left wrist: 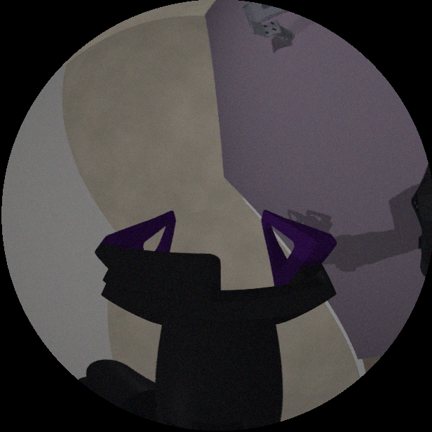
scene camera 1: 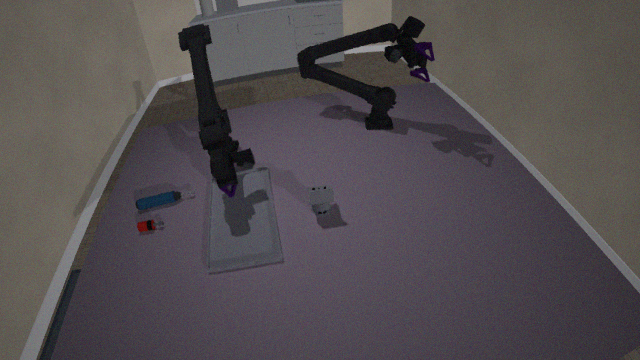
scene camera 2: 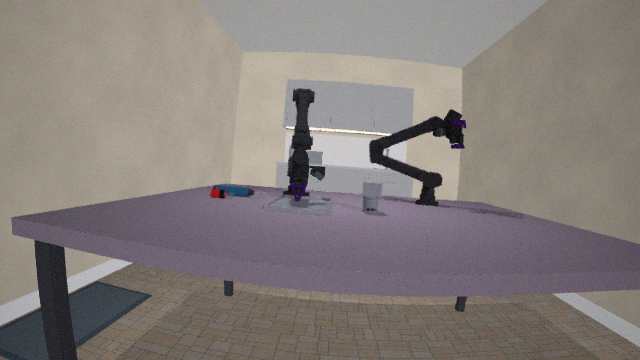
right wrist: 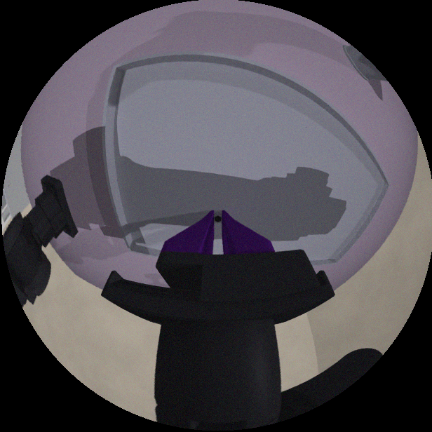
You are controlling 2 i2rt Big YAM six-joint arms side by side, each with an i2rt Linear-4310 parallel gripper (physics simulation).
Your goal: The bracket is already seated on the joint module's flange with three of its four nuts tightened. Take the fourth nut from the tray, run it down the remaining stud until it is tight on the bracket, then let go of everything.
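Places are measured from the left arm's base along level axes (x ahead, y right, z down), in metres.
Pixels of known places: left gripper, between the fingertips: (scene camera 1: 430,71) (scene camera 2: 464,137); right gripper, between the fingertips: (scene camera 1: 232,195) (scene camera 2: 297,201); left arm's base, origin of its link: (scene camera 1: 378,124) (scene camera 2: 426,204); right arm's base, origin of its link: (scene camera 2: 296,195).
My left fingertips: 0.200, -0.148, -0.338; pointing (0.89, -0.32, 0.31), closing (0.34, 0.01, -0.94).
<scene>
Ahead of a thing's pixels: the offset from my left fingertips to its top centre, as dx, dy, dz. "pt": to the spot under its first point. Level surfaces: height alone.
My right gripper (scene camera 1: 230,193) (scene camera 2: 298,198) (right wrist: 217,215) points down low over the tray @[+0.324, +0.642, +0.322] (scene camera 1: 245,265) (right wrist: 111,117), near its far end in scene camera 1. In the right wrist view its purple fingertips are shut on the nut (right wrist: 217,219), a small grey piece with a dark hole. My left gripper (scene camera 1: 431,70) (scene camera 2: 464,135) (left wrist: 218,215) is open and empty, raised high at the right of both scene views. The grey joint module with its bracket (scene camera 1: 321,196) (scene camera 2: 371,191) (left wrist: 270,26) stands right of the tray; its studs and nuts are too small to tell.
A blue-handled tool @[pt +0.295, +0.976, +0.308] (scene camera 1: 157,201) (scene camera 2: 235,191) and a shorter red-handled tool @[+0.397, +0.963, +0.304] (scene camera 1: 146,226) (scene camera 2: 218,193) lie left of the tray on the purple table @[dz +0.338] (scene camera 1: 425,260) (scene camera 2: 320,250). Walls stand at both sides, and white cabinets (scene camera 1: 270,45) stand behind the arms.
</scene>
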